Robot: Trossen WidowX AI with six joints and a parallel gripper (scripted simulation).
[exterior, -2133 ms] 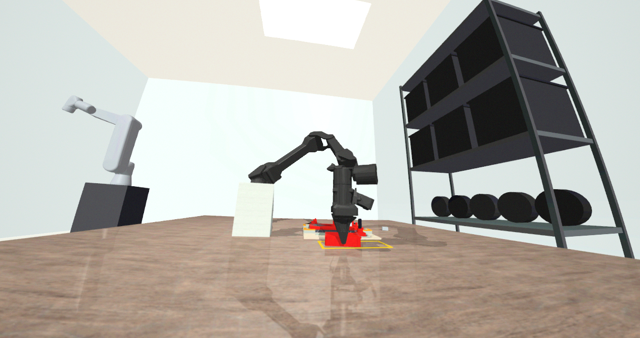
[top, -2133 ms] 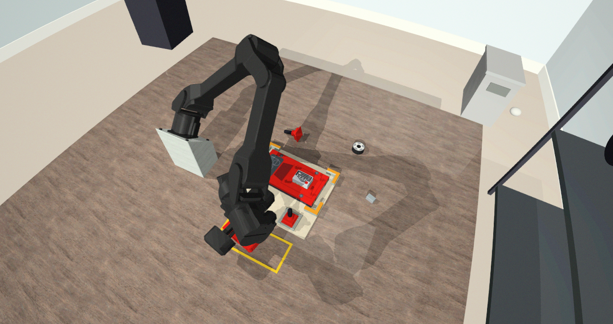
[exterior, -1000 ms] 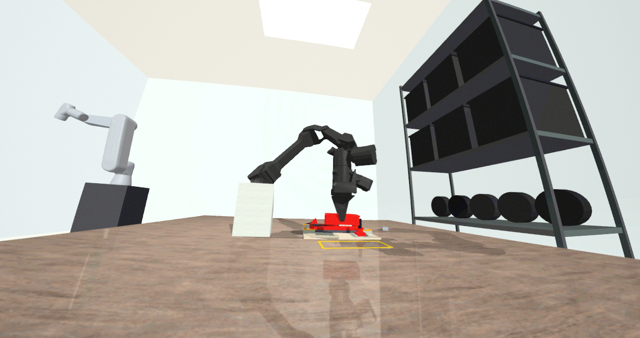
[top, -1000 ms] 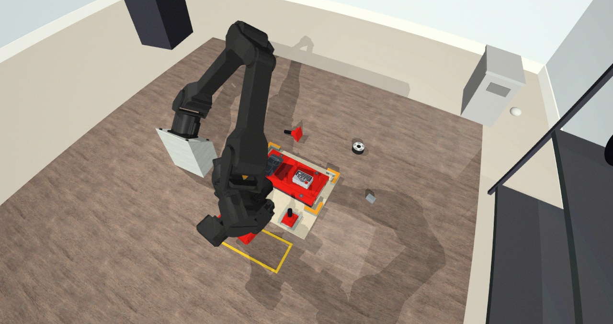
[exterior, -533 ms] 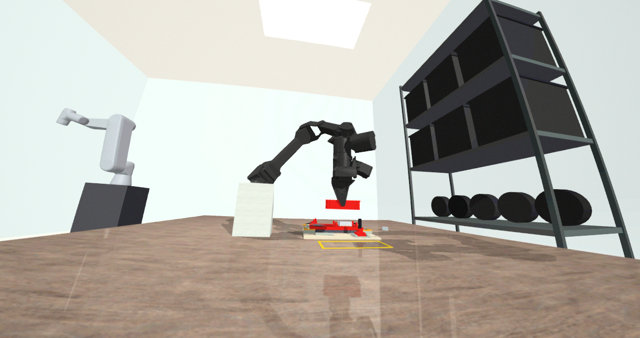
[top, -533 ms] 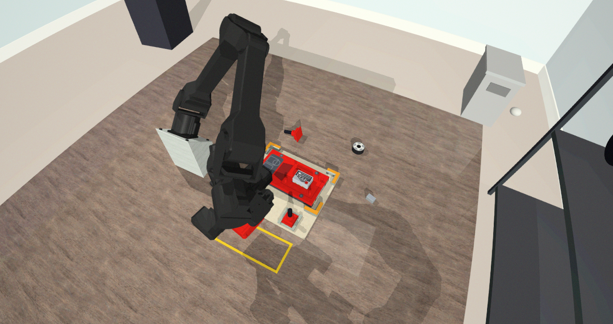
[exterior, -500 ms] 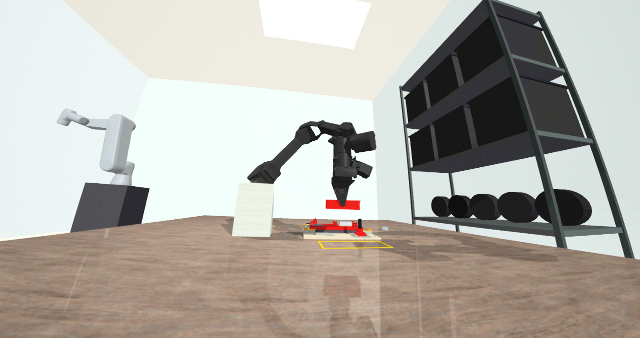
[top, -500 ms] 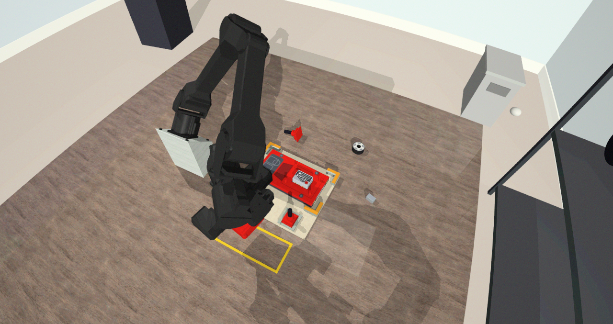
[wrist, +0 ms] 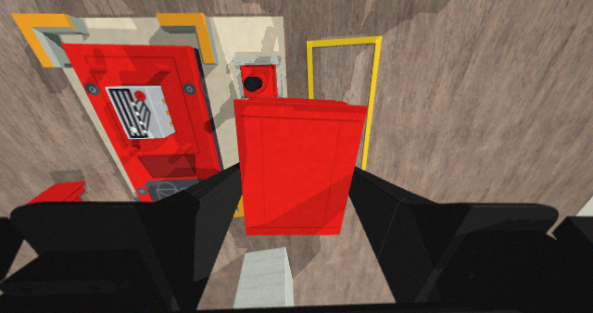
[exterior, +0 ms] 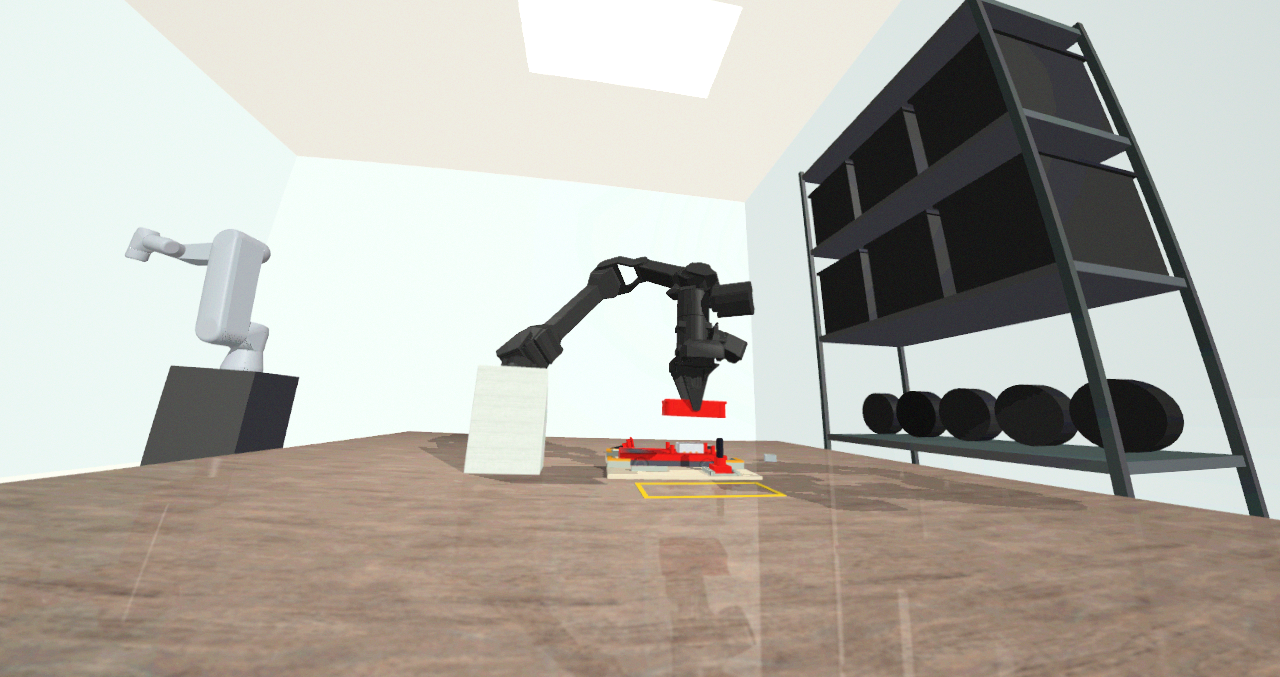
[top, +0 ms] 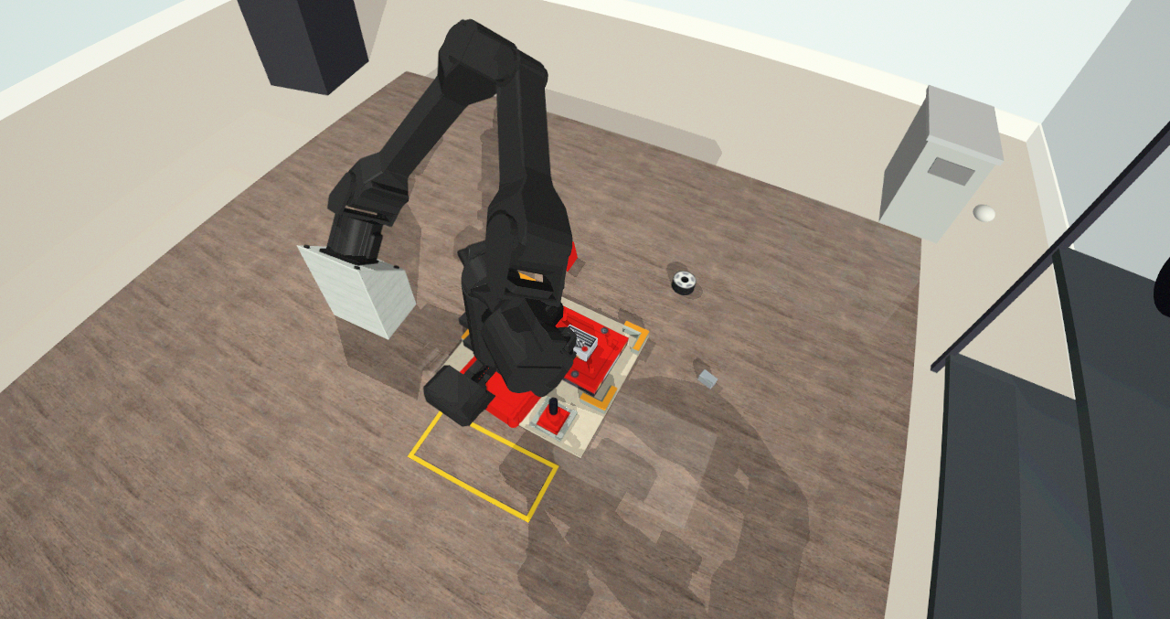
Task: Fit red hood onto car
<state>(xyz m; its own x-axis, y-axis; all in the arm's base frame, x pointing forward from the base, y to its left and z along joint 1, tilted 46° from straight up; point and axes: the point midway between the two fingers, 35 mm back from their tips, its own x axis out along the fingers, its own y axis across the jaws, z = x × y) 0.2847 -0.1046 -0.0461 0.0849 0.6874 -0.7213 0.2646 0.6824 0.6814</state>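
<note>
Now: the grey engine block 60 mm ahead of my gripper tip, 140 mm to the left of it and 80 mm below it. Also, from my gripper tip: black-and-white wheel 190 mm ahead, 330 mm to the left, 100 mm below; then red hood 10 mm above.
</note>
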